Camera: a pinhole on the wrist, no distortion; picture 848 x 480 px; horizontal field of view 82.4 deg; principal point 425.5 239.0 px. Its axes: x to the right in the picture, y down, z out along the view. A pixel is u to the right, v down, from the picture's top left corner.
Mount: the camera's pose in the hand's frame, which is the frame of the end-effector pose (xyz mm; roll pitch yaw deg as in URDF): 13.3 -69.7 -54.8 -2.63 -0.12 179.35
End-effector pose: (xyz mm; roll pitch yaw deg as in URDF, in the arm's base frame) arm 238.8 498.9 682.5 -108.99 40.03 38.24
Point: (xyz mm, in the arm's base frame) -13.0 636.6 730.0
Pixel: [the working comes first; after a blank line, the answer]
In the camera's frame: 130.9 -30.8 314.8

627 192
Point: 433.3 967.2 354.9
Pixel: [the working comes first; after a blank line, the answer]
In the camera's frame: -536.2 23.9 280.3

outside the picture
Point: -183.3 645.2 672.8
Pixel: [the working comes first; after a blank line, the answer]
In the camera's frame: 193.7 -119.8 457.9

630 112
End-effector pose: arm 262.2 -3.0 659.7 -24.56 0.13 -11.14
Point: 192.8 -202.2 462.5
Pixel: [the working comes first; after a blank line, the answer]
In the camera's frame: 41.6 48.4 -209.5

behind the camera
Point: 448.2 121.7 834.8
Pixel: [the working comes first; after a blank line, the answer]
In the camera's frame: -142.5 -155.1 273.6

outside the picture
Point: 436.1 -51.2 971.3
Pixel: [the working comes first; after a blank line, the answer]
In the camera's frame: -166.0 55.2 336.1

186 319
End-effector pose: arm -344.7 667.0 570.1 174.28 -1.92 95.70
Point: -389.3 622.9 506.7
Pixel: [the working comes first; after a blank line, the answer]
In the camera's frame: 55.3 -19.5 110.8

667 154
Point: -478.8 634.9 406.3
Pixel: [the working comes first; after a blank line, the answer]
In the camera's frame: 36.9 73.5 207.0

512 411
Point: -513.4 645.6 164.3
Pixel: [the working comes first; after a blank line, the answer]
In the camera's frame: 30.8 119.8 447.2

459 369
